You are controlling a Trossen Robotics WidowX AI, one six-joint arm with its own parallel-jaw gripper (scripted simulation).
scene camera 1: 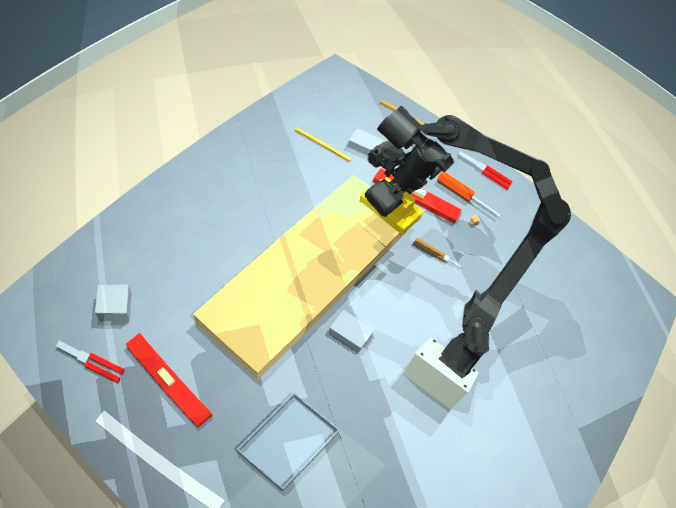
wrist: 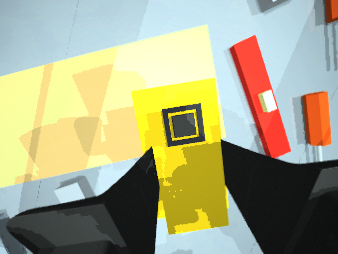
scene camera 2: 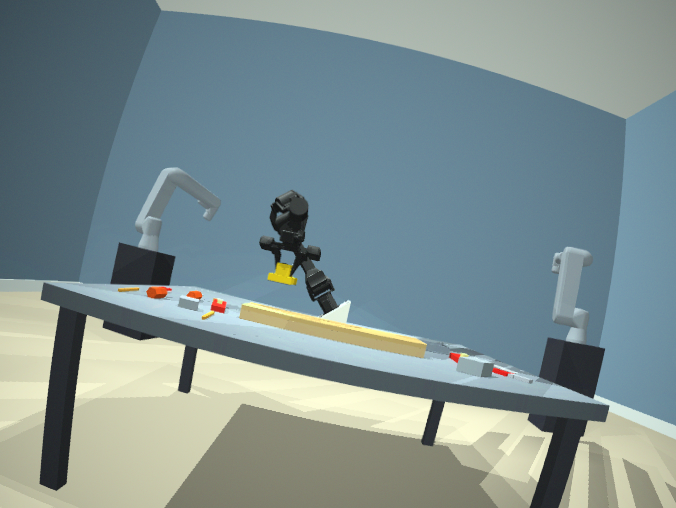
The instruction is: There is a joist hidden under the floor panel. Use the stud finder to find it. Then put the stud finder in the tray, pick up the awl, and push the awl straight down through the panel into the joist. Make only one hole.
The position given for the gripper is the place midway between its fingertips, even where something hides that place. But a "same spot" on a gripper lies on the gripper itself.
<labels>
gripper: scene camera 1 389, 199; wrist; scene camera 2
same spot on gripper: (scene camera 2: 301, 256) = (wrist: 80, 199)
</labels>
